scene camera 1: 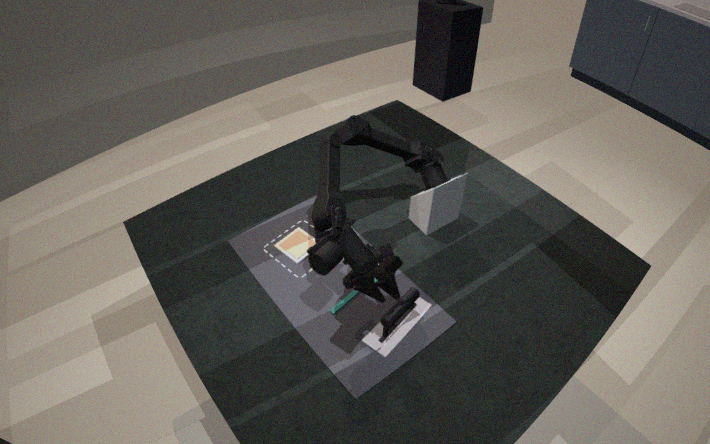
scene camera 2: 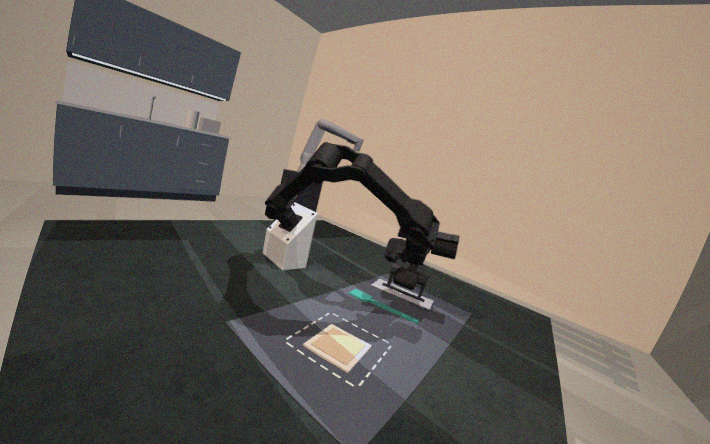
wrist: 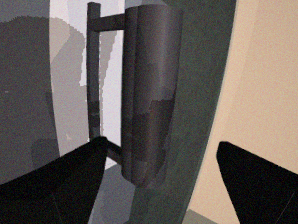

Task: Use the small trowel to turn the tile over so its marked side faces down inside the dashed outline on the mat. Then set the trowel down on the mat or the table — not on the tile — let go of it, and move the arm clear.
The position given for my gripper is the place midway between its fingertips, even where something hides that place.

My gripper (scene camera 1: 391, 300) is open and holds nothing. Further things: a trowel (scene camera 1: 405, 313) and a tile (scene camera 2: 333, 344).
The trowel is seen too in scene camera 2 (scene camera 2: 422, 280) and in the wrist view (wrist: 86, 50). The tile shows as well in scene camera 1 (scene camera 1: 294, 246). My gripper shows as well in scene camera 2 (scene camera 2: 414, 268) and in the wrist view (wrist: 164, 147). The wrist view misses the tile: it is out of frame.
